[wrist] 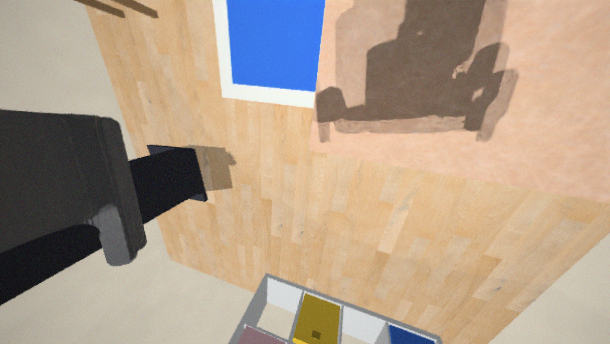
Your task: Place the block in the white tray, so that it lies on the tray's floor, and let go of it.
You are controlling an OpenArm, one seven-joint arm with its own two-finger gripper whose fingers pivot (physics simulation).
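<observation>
My gripper (119,235) reaches in from the left edge of the wrist view, dark grey with a lighter grey tip. One finger shows there; the shadow cast on the pink mat (555,115) has two fingers standing wide apart, so the gripper is open. No block shows at the visible finger. Neither the block nor the white tray can be made out for certain in this view.
A flat blue rectangle (275,45) with a white border lies at the top, cut off by the mat's edge. A dark box-like thing (167,180) stands behind the finger at the left. A grey-edged shelf unit (365,308) is beyond the wooden table (340,215).
</observation>
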